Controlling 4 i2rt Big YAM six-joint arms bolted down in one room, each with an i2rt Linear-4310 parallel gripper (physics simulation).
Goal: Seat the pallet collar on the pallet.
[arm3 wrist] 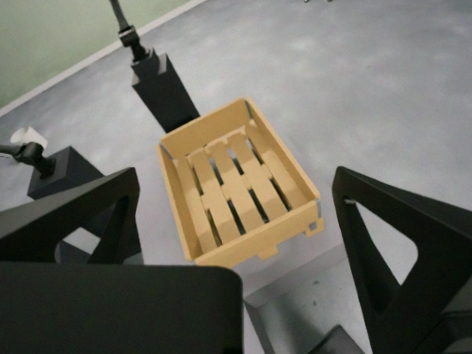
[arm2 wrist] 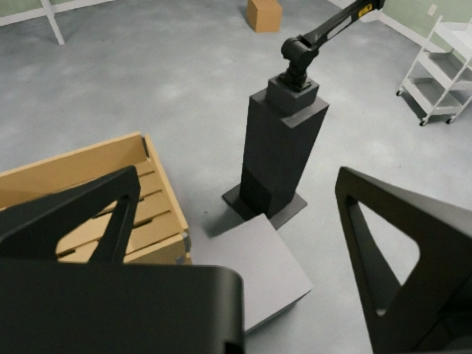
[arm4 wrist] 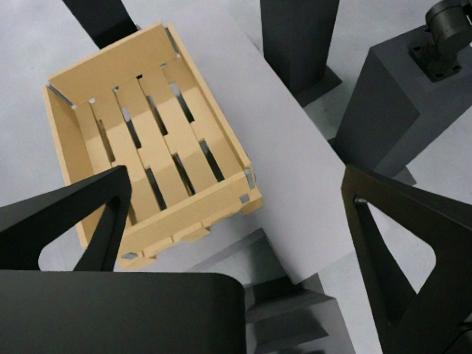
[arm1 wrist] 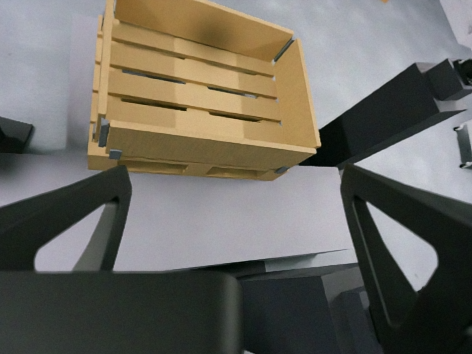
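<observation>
The pallet collar (arm1 wrist: 210,145) (arm2 wrist: 170,197) (arm3 wrist: 285,150) (arm4 wrist: 207,107), a light wooden frame with grey corner hinges, sits around the top of the slatted wooden pallet (arm1 wrist: 200,90) (arm2 wrist: 145,205) (arm3 wrist: 227,185) (arm4 wrist: 165,150). It looks level, with its walls along the pallet's edges. The arm1 gripper (arm1 wrist: 236,175), arm2 gripper (arm2 wrist: 237,175), arm3 gripper (arm3 wrist: 236,175) and arm4 gripper (arm4 wrist: 236,175) are all open, with nothing between their fingers, and hang apart from the collar. In the arm2 wrist view the left finger hides part of the collar.
The pallet stands on a pale grey table (arm1 wrist: 235,215) (arm2 wrist: 250,265) (arm3 wrist: 265,275) (arm4 wrist: 295,210). Dark arm pedestals (arm1 wrist: 385,110) (arm2 wrist: 280,150) (arm3 wrist: 167,95) (arm4 wrist: 390,105) stand around it. A cardboard box (arm2 wrist: 265,15) and a white cart (arm2 wrist: 435,75) stand farther off.
</observation>
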